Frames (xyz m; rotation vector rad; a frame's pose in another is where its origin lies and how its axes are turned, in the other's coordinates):
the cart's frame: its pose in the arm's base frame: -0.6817 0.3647 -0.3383 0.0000 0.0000 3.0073
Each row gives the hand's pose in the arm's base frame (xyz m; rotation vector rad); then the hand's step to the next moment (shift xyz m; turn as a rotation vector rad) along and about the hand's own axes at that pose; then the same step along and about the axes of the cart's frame.
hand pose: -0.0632 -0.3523 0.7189 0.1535 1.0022 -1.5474
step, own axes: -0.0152 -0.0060 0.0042 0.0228 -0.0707 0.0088
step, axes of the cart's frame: 0.0004 -0.0080 0.0148 0.0586 0.0380 0.0268
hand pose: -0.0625 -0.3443 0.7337 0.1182 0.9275 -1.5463
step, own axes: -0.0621 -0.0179 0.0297 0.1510 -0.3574 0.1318
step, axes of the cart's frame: -0.0073 -0.0307 0.0637 0.2564 0.2685 0.1735
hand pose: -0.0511 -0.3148 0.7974 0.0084 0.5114 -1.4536
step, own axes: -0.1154 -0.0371 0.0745 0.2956 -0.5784 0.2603
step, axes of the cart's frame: 0.0248 -0.0779 0.1165 0.3898 0.4944 0.3055
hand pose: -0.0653 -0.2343 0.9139 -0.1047 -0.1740 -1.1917
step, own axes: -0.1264 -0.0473 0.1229 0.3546 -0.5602 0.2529
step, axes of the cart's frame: 0.1142 -0.1050 0.0962 0.3450 0.5373 0.3096
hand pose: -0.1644 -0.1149 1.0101 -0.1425 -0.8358 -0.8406
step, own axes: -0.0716 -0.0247 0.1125 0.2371 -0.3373 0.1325
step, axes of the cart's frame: 0.1206 -0.0583 0.0213 0.1842 0.3431 0.1896
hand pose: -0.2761 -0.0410 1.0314 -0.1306 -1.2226 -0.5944
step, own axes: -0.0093 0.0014 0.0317 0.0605 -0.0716 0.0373
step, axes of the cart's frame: 0.0301 -0.0134 0.0031 0.0446 0.0735 0.0527
